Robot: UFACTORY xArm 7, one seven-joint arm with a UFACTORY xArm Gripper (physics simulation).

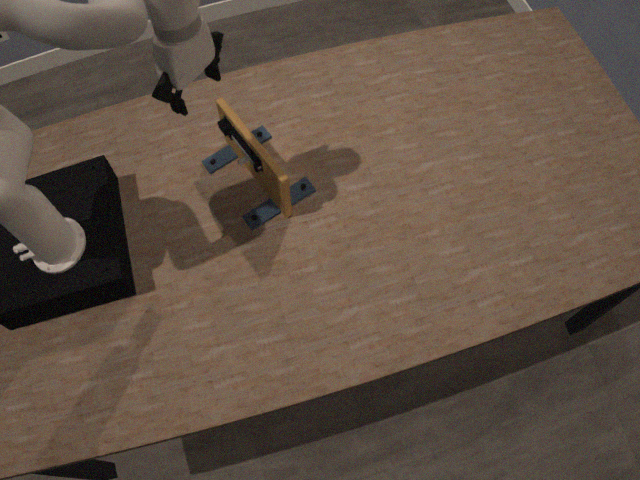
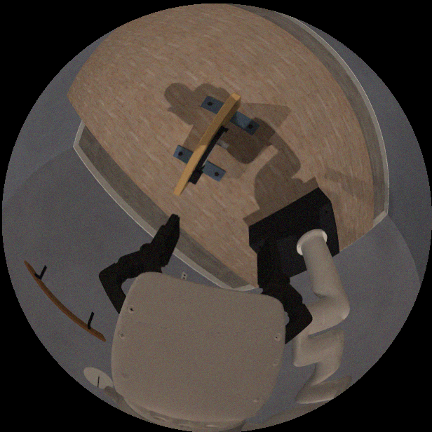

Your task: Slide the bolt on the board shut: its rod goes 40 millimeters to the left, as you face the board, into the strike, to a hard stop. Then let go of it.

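Places are measured from the arm's base along level axes (x ahead, y left, z up), in centimetres.
Pixels of known places: gripper, fingertip midpoint: [image 1: 197, 94]; arm's base, origin of the base link: [image 1: 59, 246].
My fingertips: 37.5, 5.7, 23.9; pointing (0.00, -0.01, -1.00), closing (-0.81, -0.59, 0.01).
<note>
Ahead of a thing's pixels: the offset from my fingertips to its top centre, as dx, dy, dz. "*": to the spot under its first point. Level surfaces: height alone.
The ochre board @(+7.9, +0.7, -18.1) [image 1: 280, 189] [image 2: 216, 121] stands upright on blue feet. A dark bolt assembly @(+4.8, +1.8, -19.7) [image 1: 247, 149] [image 2: 209, 154] runs along its face toward the robot base, with a black block @(* +4.0, +6.8, -20.5) [image 1: 225, 127] [image 2: 195, 176] at the end nearer my gripper. A small pale knob @(+5.3, -2.1, -21.0) [image 1: 241, 161] [image 2: 223, 144] sticks out of that face. A little of the grey rod shows beside the black block; its exact tip is too small to tell. My gripper [image 1: 197, 90] [image 2: 221, 236] is open and empty, held above and apart from the board, off its end with the black block.
The blue feet @(* +5.9, -9.3, -32.8) [image 1: 262, 213] [image 2: 214, 172] reach out on both sides of the board. The black base block [image 1: 67, 294] [image 2: 285, 220] carries the arm on the board's bolt side. The wooden table @(dz -33.6) [image 1: 413, 206] [image 2: 150, 65] has its back edge below my gripper.
</note>
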